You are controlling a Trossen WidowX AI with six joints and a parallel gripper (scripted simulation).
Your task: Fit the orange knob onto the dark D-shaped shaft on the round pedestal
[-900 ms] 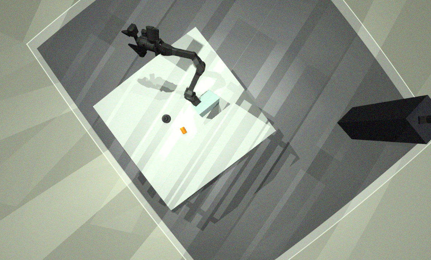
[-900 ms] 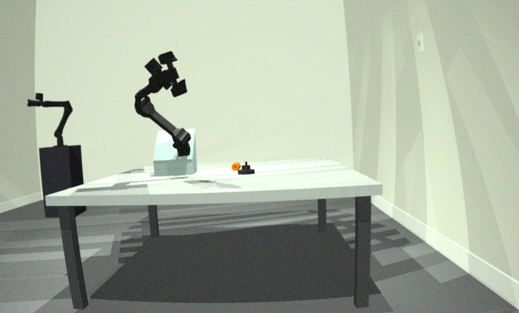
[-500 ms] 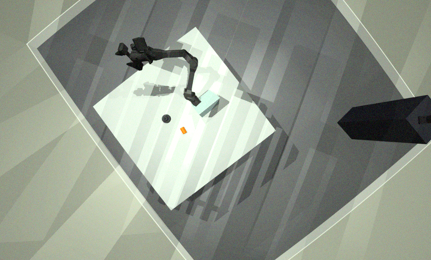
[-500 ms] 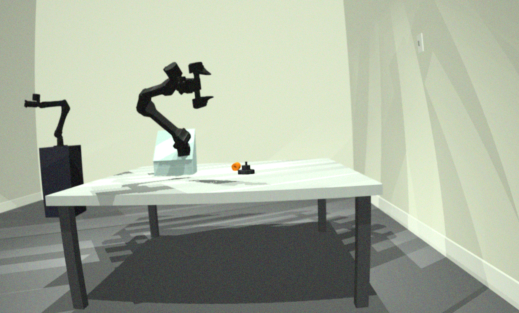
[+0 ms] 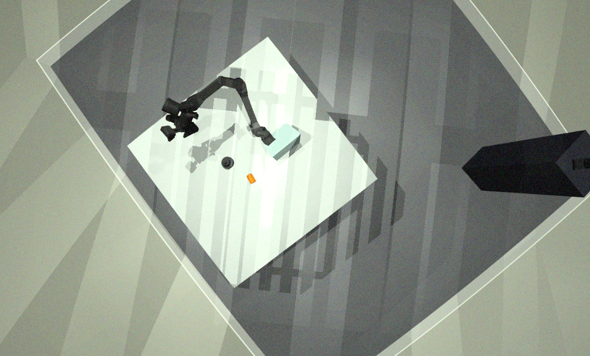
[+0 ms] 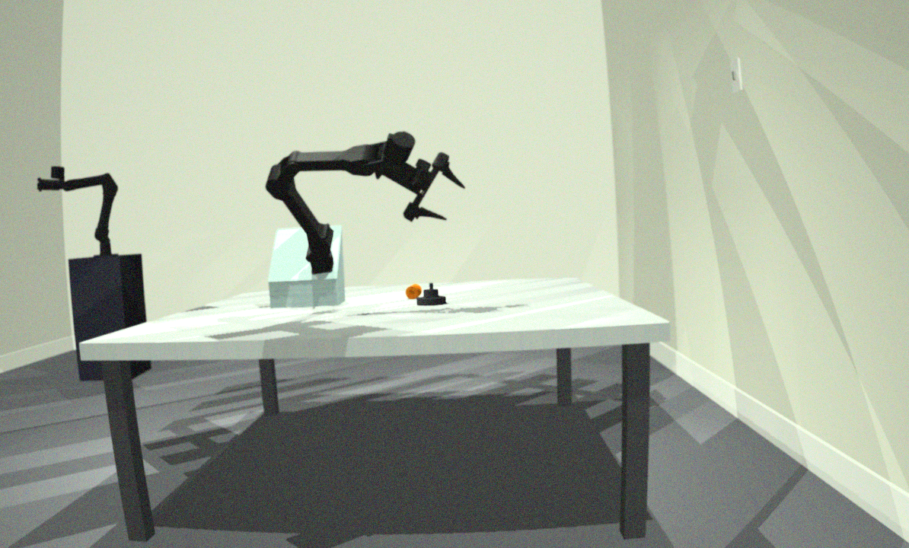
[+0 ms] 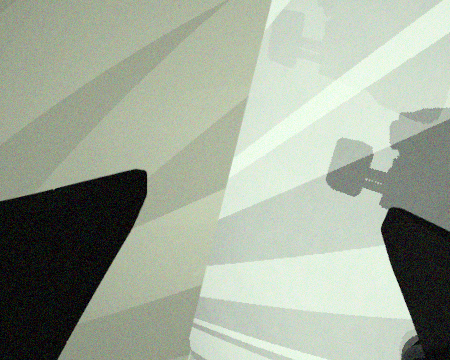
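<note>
Right now my gripper tip is 110 mm past the orange knob, 410 mm to the right of it and 250 mm above it. Also, from my gripper tip: pedestal (60 mm behind, 210 mm to the left, 240 mm below).
</note>
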